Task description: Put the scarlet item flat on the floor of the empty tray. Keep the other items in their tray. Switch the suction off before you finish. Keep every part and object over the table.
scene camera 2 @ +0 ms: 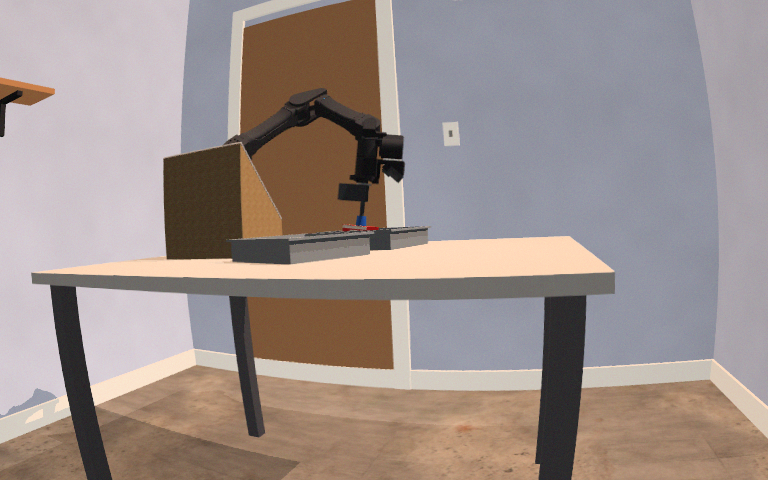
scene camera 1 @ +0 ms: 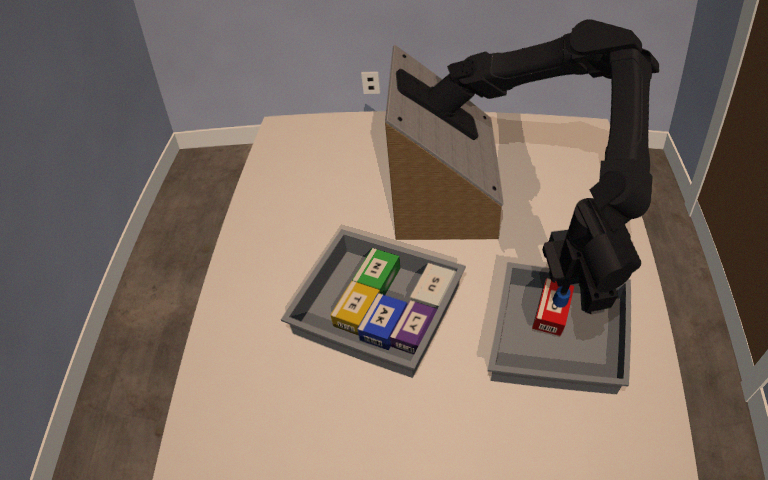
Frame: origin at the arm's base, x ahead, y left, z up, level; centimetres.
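Seen in the pictures: hand, its tool point: (scene camera 2: 360, 229) (scene camera 1: 559, 303); arm's base, origin of its link: (scene camera 2: 213, 180) (scene camera 1: 436, 105).
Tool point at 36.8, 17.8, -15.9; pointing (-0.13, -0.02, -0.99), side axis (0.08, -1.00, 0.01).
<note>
Offsets run from my tool point to a thing's top centre, as dx, dy, dz.
The scarlet item @(+0.1, -0.9, +1.6) (scene camera 1: 549, 324) (scene camera 2: 371, 228) is a red box with a white label, inside the right-hand tray @(+4.0, +0.8, -0.1) (scene camera 1: 566, 376) (scene camera 2: 408, 237), lying level with its label up, nearer the left wall. My gripper, a blue suction cup (scene camera 1: 561, 298) (scene camera 2: 361, 221), is on the box's top face and holds it. In scene camera 2 a thin red strip shows at rim height; the tray walls hide the box's underside, so I cannot tell whether it touches the tray floor. The left-hand tray @(-5.7, -31.6, -0.1) (scene camera 1: 351, 349) (scene camera 2: 328, 249) holds the other items.
The left-hand tray has green @(-12.3, -31.3, -1.3) (scene camera 1: 387, 266), yellow @(-4.9, -35.0, -1.3) (scene camera 1: 349, 316), blue @(-1.7, -30.4, -1.2) (scene camera 1: 381, 332), purple @(+0.1, -25.1, -1.6) (scene camera 1: 414, 337) and white @(-7.3, -21.4, -0.8) (scene camera 1: 433, 297) boxes. The wooden wedge base (scene camera 1: 447, 209) (scene camera 2: 203, 203) of the arm stands behind the trays. The table's front edge (scene camera 2: 339, 287) shows in scene camera 2.
</note>
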